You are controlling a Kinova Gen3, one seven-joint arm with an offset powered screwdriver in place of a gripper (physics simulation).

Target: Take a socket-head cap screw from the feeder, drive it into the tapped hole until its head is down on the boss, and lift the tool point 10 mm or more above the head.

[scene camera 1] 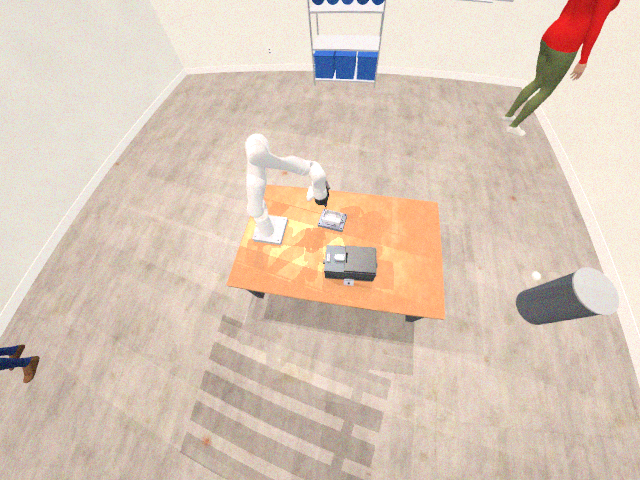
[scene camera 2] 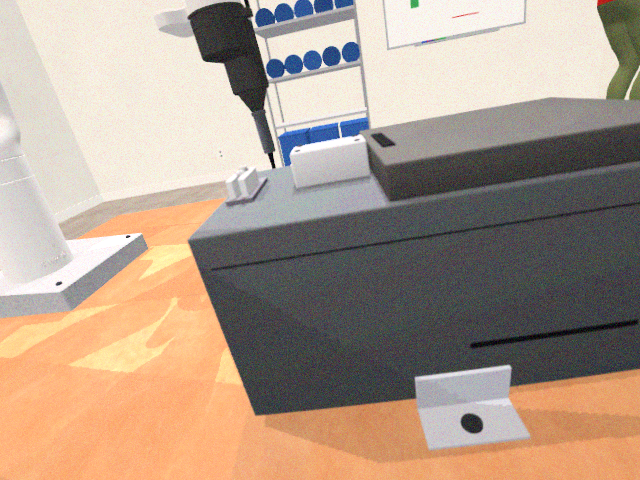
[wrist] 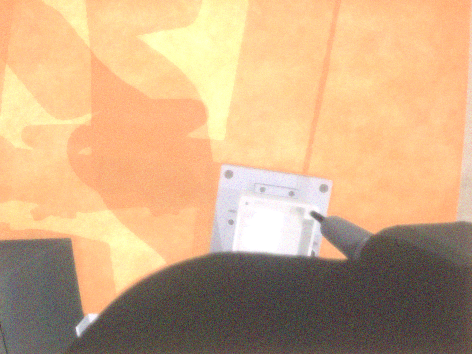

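The black screwdriver, my gripper (scene camera 1: pixel 325 207) (scene camera 2: pixel 273 165) (wrist: pixel 313 214), has a thin dark bit and no fingers. In the wrist view its tip appears at the upper right corner of the white housing (scene camera 1: pixel 332 217) (wrist: pixel 265 230). The housing sits on a light grey plate (scene camera 1: pixel 323 225) (wrist: pixel 225 192). Whether the tip touches the corner boss is unclear. The tapped hole and any screw at the bit cannot be made out. The dark grey feeder (scene camera 1: pixel 361 260) (scene camera 2: pixel 336 289) (wrist: pixel 35 280) stands apart from the plate. A white block (scene camera 2: pixel 330 162) is on its top.
A small pale slotted part (scene camera 2: pixel 242 186) is on the feeder's near end. An angle bracket (scene camera 1: pixel 348 282) (scene camera 2: pixel 470 408) is at the feeder's foot. The arm's base plate (scene camera 1: pixel 270 229) (scene camera 2: pixel 103 263) is on the orange table (scene camera 1: pixel 408 289). A dark bin (scene camera 1: pixel 553 302) and a shelf rack (scene camera 1: pixel 347 80) stand beyond.
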